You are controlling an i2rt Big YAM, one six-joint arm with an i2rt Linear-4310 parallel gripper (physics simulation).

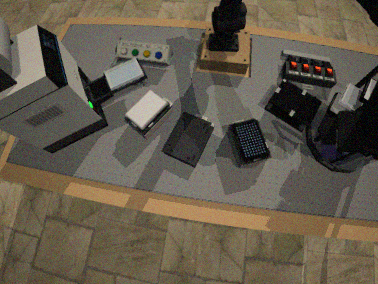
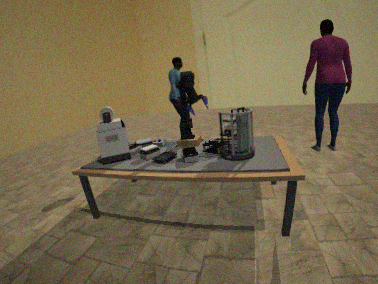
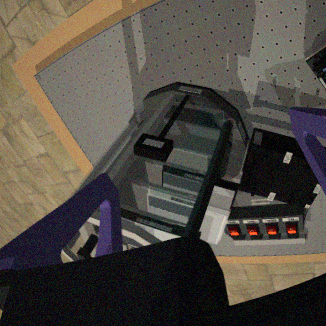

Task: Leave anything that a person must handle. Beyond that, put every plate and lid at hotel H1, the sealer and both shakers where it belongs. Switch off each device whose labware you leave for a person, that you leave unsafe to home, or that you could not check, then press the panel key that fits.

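Frame: origin at the arm's base, x ahead, y left, z up, level; centimetres.
Where they show: gripper, between the fingertips: [image 1: 358, 156] [image 2: 201, 112] [image 3: 199, 150]; arm's base, origin of its link: [image 1: 223, 43] [image 2: 188, 137].
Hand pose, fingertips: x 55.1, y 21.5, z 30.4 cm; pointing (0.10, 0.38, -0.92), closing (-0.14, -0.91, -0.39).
Each offset is from my fingertips to the top centre of the thing.
My gripper [image 2: 199, 108] [image 3: 199, 150] is open and empty, high above the hotel side of the table. Hotel H1 {dx -17.1, dy +21.9, dz -0.8 cm} [image 1: 316, 154] [image 2: 237, 156] [image 3: 207, 182] is a round, barred tower; pale plates or lids {dx -20.3, dy +17.4, dz -14.1 cm} [image 1: 348, 96] [image 3: 215, 215] show in it, partly hidden. The sealer {dx -21.5, dy -80.3, dz +10.2 cm} [image 1: 50, 107] [image 2: 112, 140] stands at the left with a green light; a pale plate {dx -34.7, dy -57.7, dz -24.5 cm} [image 1: 125, 74] is on its extended tray. A white lid or plate {dx -21.9, dy -47.8, dz -27.2 cm} [image 1: 147, 109] lies on a nest. A flat dark device {dx -14.0, dy -32.9, dz -31.3 cm} [image 1: 189, 139] [image 2: 165, 157] looks bare. A dark many-welled plate {dx -13.1, dy -12.8, dz -28.5 cm} [image 1: 250, 140] sits on another device.
A switch box {dx -48.7, dy +14.4, dz -30.1 cm} [image 1: 310, 75] [image 3: 265, 215] has four lit orange switches. A black nest {dx -28.8, dy +4.5, dz -27.8 cm} [image 1: 293, 104] [image 3: 275, 172] stands beside it and the hotel. The key panel {dx -50.1, dy -54.1, dz -27.0 cm} [image 1: 142, 51] has white, green, yellow and blue keys. Two people [image 2: 175, 82] [image 2: 328, 60] stand beyond the table.
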